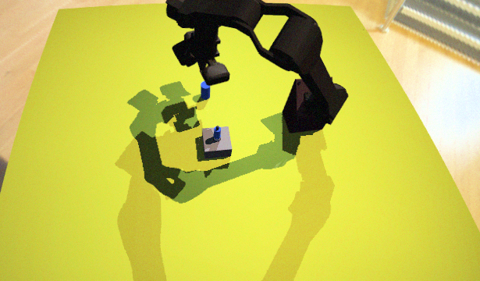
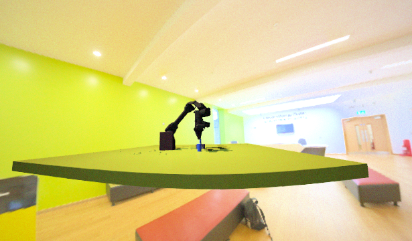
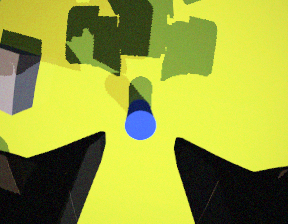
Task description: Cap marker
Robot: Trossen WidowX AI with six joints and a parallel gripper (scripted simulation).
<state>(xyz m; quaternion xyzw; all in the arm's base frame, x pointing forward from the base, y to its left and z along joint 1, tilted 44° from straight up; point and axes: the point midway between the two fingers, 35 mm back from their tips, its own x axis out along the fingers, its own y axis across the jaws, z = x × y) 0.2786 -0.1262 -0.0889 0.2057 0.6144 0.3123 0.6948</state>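
The blue cap lies 60 mm below my gripper tip. From my gripper tip the other things lie so: holder block (180 mm to the left, 60 mm below).
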